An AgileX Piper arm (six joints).
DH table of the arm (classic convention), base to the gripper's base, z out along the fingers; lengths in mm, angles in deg. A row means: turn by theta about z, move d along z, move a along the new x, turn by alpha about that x. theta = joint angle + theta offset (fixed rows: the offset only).
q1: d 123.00  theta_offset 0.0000  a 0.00  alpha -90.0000
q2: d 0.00  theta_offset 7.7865  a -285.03  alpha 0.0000
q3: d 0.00  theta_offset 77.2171  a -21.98  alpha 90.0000
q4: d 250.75  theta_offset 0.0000  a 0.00  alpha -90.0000
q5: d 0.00  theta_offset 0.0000  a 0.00  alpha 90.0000
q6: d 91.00  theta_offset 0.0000  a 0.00  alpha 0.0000
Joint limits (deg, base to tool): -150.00..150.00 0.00..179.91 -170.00..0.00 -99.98..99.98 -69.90..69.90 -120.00..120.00
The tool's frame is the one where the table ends.
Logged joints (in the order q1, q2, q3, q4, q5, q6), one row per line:
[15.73, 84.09, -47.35, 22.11, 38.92, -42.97]
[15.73, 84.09, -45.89, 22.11, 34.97, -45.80]
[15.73, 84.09, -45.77, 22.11, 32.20, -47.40]
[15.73, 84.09, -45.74, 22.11, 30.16, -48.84]
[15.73, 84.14, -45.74, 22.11, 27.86, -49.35]
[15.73, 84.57, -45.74, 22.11, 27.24, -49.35]
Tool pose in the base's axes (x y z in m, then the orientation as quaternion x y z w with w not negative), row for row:
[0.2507, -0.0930, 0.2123, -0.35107, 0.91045, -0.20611, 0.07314]
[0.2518, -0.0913, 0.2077, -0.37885, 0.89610, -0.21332, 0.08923]
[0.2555, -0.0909, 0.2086, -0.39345, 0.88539, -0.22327, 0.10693]
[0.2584, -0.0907, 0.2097, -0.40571, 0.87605, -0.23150, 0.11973]
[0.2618, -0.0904, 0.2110, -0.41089, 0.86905, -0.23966, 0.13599]
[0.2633, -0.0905, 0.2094, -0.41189, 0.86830, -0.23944, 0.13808]
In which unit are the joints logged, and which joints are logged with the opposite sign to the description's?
The joints are logged in degrees. Opposite sign: q1, q4.
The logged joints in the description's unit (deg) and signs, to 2 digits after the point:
[-15.73, 84.09, -47.35, -22.11, 38.92, -42.97]
[-15.73, 84.09, -45.89, -22.11, 34.97, -45.80]
[-15.73, 84.09, -45.77, -22.11, 32.20, -47.40]
[-15.73, 84.09, -45.74, -22.11, 30.16, -48.84]
[-15.73, 84.14, -45.74, -22.11, 27.86, -49.35]
[-15.73, 84.57, -45.74, -22.11, 27.24, -49.35]

